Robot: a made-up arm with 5 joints. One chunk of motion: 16 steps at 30 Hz.
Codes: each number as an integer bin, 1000 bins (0 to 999) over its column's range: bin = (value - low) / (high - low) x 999, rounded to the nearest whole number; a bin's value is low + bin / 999 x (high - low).
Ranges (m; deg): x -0.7..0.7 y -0.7..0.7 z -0.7..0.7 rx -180..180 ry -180..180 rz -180..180
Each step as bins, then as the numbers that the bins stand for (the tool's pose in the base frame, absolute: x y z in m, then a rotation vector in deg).
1 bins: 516 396 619 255 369 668
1 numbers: 0.0231 -0.1450 0.1675 -88.11 -47.03 60.72
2 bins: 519 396 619 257 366 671
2 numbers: 0.0273 -0.1450 0.1675 -87.39 -48.11 61.80
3 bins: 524 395 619 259 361 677
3 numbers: 0.0343 -0.1464 0.1675 -86.67 -49.91 63.96
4 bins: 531 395 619 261 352 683
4 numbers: 0.0441 -0.1464 0.1675 -85.95 -53.15 66.13
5 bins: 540 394 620 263 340 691
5 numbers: 0.0568 -0.1478 0.1689 -85.23 -57.48 69.01
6 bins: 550 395 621 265 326 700
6 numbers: 0.0708 -0.1464 0.1703 -84.50 -62.52 72.25
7 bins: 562 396 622 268 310 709
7 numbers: 0.0876 -0.1450 0.1717 -83.42 -68.29 75.50
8 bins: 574 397 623 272 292 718
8 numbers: 0.1044 -0.1436 0.1731 -81.98 -74.77 78.74
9 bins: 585 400 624 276 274 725
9 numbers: 0.1198 -0.1394 0.1745 -80.54 -81.26 81.26
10 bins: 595 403 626 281 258 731
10 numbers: 0.1338 -0.1352 0.1773 -78.74 -87.03 83.42
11 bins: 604 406 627 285 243 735
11 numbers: 0.1464 -0.1310 0.1787 -77.30 -92.43 84.86
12 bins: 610 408 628 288 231 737
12 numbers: 0.1549 -0.1282 0.1801 -76.22 -96.76 85.59
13 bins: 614 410 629 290 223 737
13 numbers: 0.1605 -0.1254 0.1815 -75.50 -99.64 85.59
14 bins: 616 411 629 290 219 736
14 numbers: 0.1633 -0.1240 0.1815 -75.50 -101.08 85.23
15 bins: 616 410 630 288 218 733
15 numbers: 0.1633 -0.1254 0.1829 -76.22 -101.44 84.14
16 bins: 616 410 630 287 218 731
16 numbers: 0.1633 -0.1254 0.1829 -76.58 -101.44 83.42
